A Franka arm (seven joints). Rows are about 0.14 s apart.
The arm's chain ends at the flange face. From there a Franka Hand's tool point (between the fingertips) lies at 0.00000 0.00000 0.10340 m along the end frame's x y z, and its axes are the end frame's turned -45 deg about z.
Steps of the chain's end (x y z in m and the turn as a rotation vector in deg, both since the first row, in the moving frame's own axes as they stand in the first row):
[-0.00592 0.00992 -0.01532 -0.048 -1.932 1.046]
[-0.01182 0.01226 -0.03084 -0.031 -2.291 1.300]
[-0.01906 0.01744 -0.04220 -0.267 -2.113 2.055]
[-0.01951 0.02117 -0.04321 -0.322 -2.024 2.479]
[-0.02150 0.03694 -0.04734 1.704 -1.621 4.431]
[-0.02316 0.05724 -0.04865 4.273 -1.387 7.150]
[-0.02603 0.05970 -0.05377 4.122 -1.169 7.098]
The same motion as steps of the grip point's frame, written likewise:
[-0.01370 0.00040 -0.01538 1.332 -1.400 1.046]
[-0.01996 -0.00261 -0.03092 1.598 -1.642 1.300]
[-0.02880 -0.00355 -0.04227 1.305 -1.683 2.055]
[-0.03171 -0.00106 -0.04328 1.203 -1.659 2.479]
[-0.04105 0.00668 -0.04743 2.351 0.059 4.431]
[-0.05273 0.01713 -0.04897 4.002 2.041 7.150]
[-0.05645 0.01731 -0.05406 3.741 2.088 7.098]

